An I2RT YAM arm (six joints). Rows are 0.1 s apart.
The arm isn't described. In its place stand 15 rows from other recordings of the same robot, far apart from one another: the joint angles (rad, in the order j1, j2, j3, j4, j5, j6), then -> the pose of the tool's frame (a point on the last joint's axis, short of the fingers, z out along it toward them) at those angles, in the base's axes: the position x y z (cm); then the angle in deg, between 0 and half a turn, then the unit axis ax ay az.
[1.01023, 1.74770, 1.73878, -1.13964, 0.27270, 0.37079] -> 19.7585, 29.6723, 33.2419, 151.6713, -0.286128, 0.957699, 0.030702
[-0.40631, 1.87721, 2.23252, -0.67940, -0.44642, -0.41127] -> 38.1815, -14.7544, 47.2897, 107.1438, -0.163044, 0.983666, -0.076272
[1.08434, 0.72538, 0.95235, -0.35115, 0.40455, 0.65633] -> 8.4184, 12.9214, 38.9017, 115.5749, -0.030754, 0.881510, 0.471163
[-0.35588, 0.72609, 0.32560, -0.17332, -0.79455, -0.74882] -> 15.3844, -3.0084, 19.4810, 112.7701, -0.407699, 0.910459, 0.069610
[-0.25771, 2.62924, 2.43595, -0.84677, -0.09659, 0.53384] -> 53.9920, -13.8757, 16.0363, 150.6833, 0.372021, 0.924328, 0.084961
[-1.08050, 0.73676, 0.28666, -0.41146, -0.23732, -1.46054] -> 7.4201, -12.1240, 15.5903, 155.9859, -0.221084, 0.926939, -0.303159
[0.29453, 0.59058, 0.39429, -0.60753, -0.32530, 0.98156] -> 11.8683, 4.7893, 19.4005, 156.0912, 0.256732, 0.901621, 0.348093
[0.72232, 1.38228, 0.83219, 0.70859, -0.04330, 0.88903] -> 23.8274, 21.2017, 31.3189, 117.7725, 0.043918, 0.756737, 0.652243
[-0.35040, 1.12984, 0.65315, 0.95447, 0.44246, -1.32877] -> 22.6591, -9.9044, 34.1962, 123.7085, -0.082541, 0.607503, -0.790017
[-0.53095, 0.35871, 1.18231, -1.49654, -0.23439, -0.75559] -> -1.2862, 1.7141, 35.8983, 131.8335, -0.165082, 0.967636, -0.190861
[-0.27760, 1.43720, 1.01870, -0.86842, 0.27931, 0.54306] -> 25.0612, -8.1619, 22.6517, 161.9240, 0.414256, 0.902277, -0.119535
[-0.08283, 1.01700, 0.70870, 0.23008, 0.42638, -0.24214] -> 23.6860, -3.4438, 31.2556, 101.9473, 0.110818, 0.935497, -0.335507
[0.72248, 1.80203, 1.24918, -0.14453, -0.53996, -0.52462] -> 28.8446, 27.8653, 22.5750, 135.1128, -0.650828, 0.695807, 0.303770
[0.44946, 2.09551, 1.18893, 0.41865, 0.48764, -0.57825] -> 40.6854, 17.7743, 13.6624, 121.8739, -0.343705, 0.898516, -0.273013
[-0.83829, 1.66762, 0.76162, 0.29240, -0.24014, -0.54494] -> 22.8754, -24.1667, 15.7933, 130.3347, 0.081785, 0.969491, -0.231081
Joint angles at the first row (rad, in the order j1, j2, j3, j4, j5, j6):
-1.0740, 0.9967, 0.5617, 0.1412, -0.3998, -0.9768
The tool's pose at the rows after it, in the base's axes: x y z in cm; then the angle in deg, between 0 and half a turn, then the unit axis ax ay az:
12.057, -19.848, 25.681, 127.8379, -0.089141, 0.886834, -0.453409
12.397, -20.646, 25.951, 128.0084, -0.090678, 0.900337, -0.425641
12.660, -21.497, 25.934, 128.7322, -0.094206, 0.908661, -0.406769
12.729, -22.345, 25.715, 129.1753, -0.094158, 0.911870, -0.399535
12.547, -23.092, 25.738, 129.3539, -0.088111, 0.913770, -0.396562
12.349, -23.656, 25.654, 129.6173, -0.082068, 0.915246, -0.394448
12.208, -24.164, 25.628, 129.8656, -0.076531, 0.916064, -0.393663
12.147, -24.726, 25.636, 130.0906, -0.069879, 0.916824, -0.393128
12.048, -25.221, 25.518, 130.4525, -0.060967, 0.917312, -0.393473
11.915, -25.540, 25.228, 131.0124, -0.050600, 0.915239, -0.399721
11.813, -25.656, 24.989, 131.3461, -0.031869, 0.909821, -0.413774
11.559, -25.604, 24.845, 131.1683, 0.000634, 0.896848, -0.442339
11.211, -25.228, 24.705, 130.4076, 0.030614, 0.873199, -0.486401
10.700, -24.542, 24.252, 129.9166, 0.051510, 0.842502, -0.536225
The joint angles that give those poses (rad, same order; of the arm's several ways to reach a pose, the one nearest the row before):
-1.0877, 1.0260, 0.5879, 0.1241, -0.4217, -0.9794
-1.0943, 1.0717, 0.6411, 0.0637, -0.4496, -0.9835
-1.1029, 1.1185, 0.6814, 0.0261, -0.4672, -1.0003
-1.1170, 1.1592, 0.7028, 0.0245, -0.4801, -1.0119
-1.1372, 1.1866, 0.7234, 0.0209, -0.4925, -1.0139
-1.1536, 1.2070, 0.7357, 0.0199, -0.4997, -1.0154
-1.1664, 1.2253, 0.7483, 0.0199, -0.5031, -1.0158
-1.1765, 1.2466, 0.7639, 0.0214, -0.5032, -1.0128
-1.1860, 1.2653, 0.7730, 0.0279, -0.4980, -1.0073
-1.1929, 1.2770, 0.7669, 0.0524, -0.4820, -0.9999
-1.1941, 1.2786, 0.7485, 0.0991, -0.4493, -0.9733
-1.1957, 1.2678, 0.7118, 0.1857, -0.3970, -0.9207
-1.1952, 1.2455, 0.6525, 0.3158, -0.3367, -0.8698
-1.1960, 1.2204, 0.5732, 0.4699, -0.2767, -0.8419

